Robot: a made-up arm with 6 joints. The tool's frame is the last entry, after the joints. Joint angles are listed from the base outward. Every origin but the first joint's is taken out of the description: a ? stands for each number. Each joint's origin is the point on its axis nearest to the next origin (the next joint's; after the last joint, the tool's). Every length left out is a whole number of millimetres.
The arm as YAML. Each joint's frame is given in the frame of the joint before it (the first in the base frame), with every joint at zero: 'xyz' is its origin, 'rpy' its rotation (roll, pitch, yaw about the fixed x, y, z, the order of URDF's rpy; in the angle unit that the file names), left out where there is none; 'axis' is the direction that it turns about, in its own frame. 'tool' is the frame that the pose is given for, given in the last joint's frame.
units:
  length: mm
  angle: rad
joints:
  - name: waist
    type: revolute
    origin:
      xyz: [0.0, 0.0, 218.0]
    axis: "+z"
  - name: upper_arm
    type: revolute
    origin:
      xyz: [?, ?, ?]
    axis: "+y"
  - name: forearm
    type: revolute
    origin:
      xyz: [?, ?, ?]
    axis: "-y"
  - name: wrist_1
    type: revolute
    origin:
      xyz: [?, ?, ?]
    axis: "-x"
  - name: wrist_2
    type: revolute
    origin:
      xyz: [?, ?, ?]
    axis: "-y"
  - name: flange
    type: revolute
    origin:
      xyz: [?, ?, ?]
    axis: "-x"
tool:
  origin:
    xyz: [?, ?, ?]
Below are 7 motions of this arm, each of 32 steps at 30 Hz.
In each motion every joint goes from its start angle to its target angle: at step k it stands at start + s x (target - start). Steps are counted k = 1, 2, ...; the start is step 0. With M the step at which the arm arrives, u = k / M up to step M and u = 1 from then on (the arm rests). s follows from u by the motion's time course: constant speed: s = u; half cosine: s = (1 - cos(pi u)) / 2; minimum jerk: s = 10 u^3 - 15 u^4 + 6 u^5.
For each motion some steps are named. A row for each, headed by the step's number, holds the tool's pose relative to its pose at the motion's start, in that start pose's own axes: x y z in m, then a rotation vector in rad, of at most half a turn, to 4 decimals.
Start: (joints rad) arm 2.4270 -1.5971 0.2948 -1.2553 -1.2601 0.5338
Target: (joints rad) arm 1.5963 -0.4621 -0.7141 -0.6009 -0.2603 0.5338
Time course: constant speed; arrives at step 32
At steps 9, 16, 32:
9: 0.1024 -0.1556 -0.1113 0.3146 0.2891 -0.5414
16: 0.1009 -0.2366 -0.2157 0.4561 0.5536 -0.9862
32: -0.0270 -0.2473 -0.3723 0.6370 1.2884 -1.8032

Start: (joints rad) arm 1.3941 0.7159 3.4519 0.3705 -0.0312 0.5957
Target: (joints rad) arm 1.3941 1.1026 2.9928 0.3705 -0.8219 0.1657
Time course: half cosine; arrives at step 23
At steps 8, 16, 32:
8: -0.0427 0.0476 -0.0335 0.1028 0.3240 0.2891
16: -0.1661 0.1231 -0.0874 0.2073 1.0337 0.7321
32: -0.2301 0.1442 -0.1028 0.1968 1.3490 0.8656

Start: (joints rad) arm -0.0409 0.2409 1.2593 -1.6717 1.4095 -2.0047
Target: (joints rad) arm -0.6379 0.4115 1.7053 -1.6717 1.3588 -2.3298
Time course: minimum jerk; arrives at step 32
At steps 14, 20, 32:
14: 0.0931 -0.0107 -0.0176 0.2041 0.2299 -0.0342
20: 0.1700 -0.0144 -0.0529 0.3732 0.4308 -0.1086
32: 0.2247 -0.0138 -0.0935 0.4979 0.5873 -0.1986

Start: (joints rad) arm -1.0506 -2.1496 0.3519 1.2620 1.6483 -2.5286
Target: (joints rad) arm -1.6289 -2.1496 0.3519 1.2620 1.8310 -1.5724
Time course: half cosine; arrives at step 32
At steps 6, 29, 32:
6: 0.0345 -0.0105 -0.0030 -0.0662 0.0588 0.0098
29: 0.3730 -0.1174 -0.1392 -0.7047 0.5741 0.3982
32: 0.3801 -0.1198 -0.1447 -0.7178 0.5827 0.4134

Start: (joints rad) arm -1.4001 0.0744 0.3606 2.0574 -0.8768 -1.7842
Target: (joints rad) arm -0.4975 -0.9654 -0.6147 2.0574 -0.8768 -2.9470
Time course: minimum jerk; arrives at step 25
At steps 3, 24, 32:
3: -0.0065 -0.0035 0.0054 0.0241 0.0009 0.0106
24: -0.2405 -0.4396 -0.0164 1.6326 0.5230 0.6278
32: -0.2405 -0.4398 -0.0166 1.6335 0.5236 0.6281

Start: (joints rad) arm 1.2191 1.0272 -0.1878 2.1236 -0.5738 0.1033
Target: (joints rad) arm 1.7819 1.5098 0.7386 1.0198 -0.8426 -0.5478
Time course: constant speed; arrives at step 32
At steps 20, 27, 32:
20: 0.0069 -0.1658 0.1230 0.8878 0.0572 -0.0182
27: -0.0093 -0.1977 0.1869 1.1869 0.0082 0.0209
32: -0.0244 -0.2107 0.2378 1.3882 -0.0424 0.0765

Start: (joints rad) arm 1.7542 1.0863 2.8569 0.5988 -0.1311 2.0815
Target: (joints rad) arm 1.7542 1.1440 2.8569 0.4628 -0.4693 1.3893
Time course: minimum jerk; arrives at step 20
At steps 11, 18, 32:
11: -0.0106 0.0177 0.0204 0.4832 -0.1046 0.2100
18: -0.0184 0.0292 0.0344 0.7984 -0.1344 0.3773
32: -0.0186 0.0294 0.0347 0.8050 -0.1347 0.3811

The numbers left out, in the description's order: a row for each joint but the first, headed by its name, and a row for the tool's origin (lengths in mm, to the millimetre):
upper_arm: 0.0 0.0 0.0
forearm: 0.0 0.0 483.0
wrist_1: 325.0 0.0 0.0
wrist_2: 0.0 -136.0 0.0
flange: 0.0 0.0 0.0
tool: 0.0 0.0 0.0

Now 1 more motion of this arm.
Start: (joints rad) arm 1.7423 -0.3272 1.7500 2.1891 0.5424 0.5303
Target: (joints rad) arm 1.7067 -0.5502 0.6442 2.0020 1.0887 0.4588
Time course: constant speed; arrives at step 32
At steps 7, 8, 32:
7: 0.0273 0.0238 0.0234 0.1329 -0.2553 -0.0186
8: 0.0304 0.0271 0.0274 0.1532 -0.2909 -0.0212
32: 0.0332 0.0873 0.1532 0.7367 -1.0588 -0.0726

